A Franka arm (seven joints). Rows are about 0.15 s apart.
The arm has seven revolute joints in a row. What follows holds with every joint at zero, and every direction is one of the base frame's. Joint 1 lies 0.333 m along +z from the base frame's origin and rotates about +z. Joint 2 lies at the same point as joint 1 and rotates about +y. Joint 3 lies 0.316 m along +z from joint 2 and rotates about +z. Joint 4 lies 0.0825 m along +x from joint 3 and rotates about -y. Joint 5 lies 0.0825 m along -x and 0.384 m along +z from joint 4 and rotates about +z. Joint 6 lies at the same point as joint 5 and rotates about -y. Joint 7 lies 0.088 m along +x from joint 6 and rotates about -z. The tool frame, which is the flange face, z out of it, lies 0.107 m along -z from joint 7; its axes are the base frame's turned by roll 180, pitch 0 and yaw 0 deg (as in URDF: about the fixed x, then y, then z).
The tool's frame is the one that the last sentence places.
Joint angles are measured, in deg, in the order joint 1, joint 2, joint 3, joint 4, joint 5, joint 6, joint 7. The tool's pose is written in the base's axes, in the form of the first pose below.
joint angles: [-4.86 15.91 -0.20 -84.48 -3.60 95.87 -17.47]
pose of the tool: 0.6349 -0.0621 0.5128 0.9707 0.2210 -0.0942 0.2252 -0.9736 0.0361
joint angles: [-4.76 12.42 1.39 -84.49 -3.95 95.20 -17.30]
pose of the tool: 0.6229 -0.0450 0.5502 0.9681 0.2459 -0.0474 0.2482 -0.9674 0.0514
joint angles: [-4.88 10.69 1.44 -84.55 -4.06 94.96 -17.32]
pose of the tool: 0.6155 -0.0454 0.5681 0.9693 0.2448 -0.0244 0.2459 -0.9674 0.0614
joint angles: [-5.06 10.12 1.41 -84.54 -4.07 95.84 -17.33]
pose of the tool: 0.6146 -0.0474 0.5757 0.9702 0.2424 -0.0003 0.2418 -0.9678 0.0695
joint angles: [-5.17 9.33 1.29 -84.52 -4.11 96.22 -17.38]
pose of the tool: 0.6117 -0.0495 0.5850 0.9706 0.2399 0.0190 0.2378 -0.9683 0.0771
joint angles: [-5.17 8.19 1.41 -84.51 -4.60 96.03 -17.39]
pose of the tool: 0.6063 -0.0487 0.5969 0.9696 0.2425 0.0323 0.2388 -0.9668 0.0904
